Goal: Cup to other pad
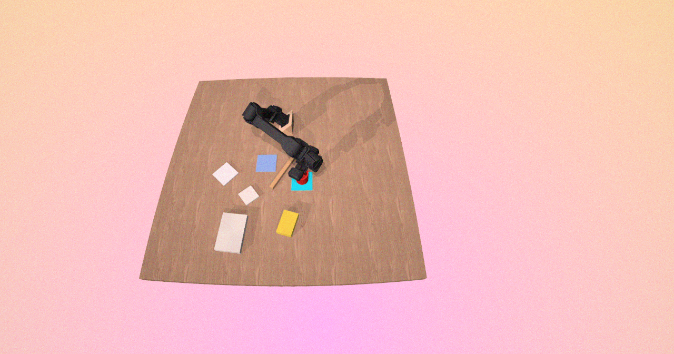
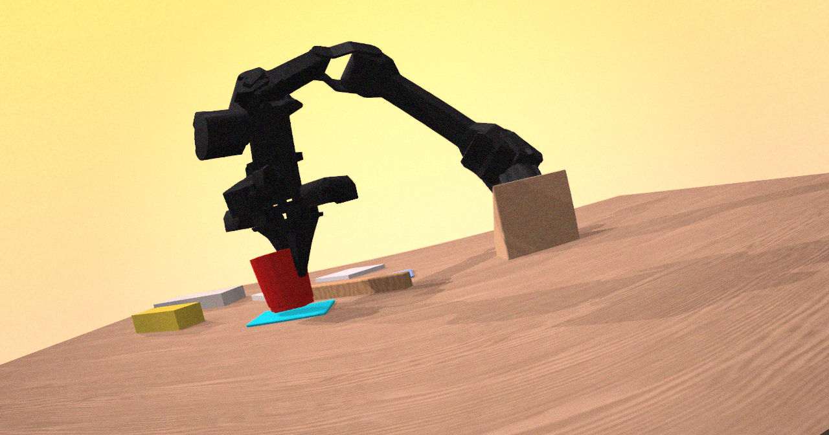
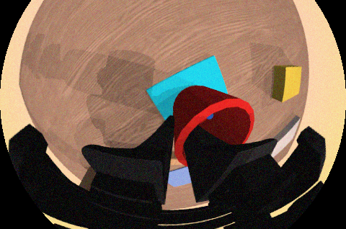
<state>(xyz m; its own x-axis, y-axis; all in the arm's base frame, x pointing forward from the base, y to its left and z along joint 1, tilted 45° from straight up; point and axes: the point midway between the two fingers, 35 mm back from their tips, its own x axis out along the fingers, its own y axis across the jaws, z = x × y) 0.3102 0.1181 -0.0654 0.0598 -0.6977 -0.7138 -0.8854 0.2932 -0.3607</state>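
The blue marble is 4 cm ahead of my gripper tip, 3 cm to the right of it and 3 cm below it. From my gripper tip the other things lie so: wooden bar 2 cm behind, 11 cm to the right, 5 cm below; red cup 3 cm ahead, 2 cm to the right; cyan pad 3 cm ahead, 2 cm to the right, 5 cm below.
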